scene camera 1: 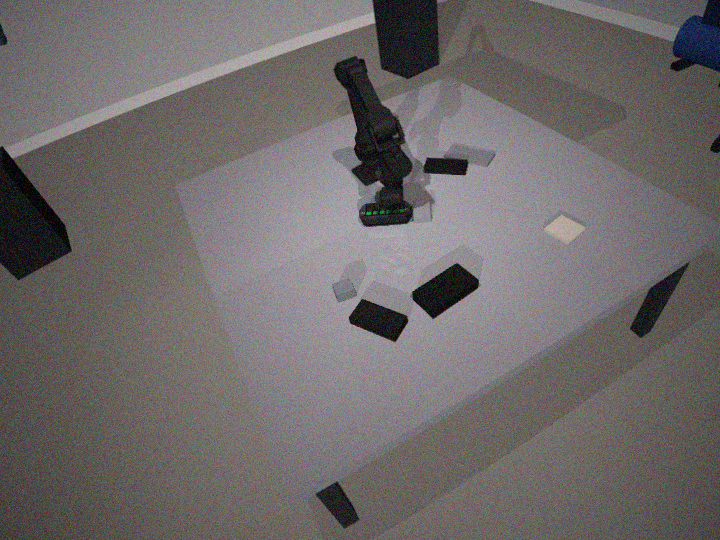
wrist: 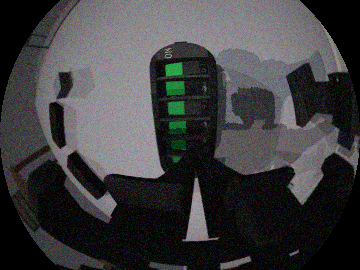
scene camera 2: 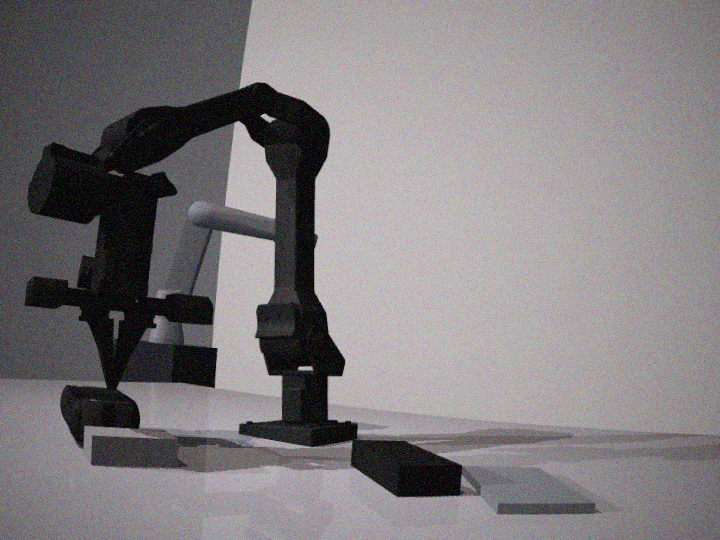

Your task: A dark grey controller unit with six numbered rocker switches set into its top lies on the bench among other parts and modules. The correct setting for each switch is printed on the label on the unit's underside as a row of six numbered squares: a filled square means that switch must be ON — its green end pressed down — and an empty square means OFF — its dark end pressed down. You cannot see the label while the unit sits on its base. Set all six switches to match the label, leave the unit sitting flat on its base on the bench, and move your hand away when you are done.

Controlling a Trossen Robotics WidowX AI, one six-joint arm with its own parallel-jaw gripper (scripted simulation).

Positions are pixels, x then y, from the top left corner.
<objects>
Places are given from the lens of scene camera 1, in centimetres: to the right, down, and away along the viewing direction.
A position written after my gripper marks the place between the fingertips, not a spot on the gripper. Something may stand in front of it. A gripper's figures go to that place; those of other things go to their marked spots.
my gripper (scene camera 1: pixel 394 203): 10, -20, 129
cream tile (scene camera 1: pixel 563 229): 56, -11, 117
</objects>
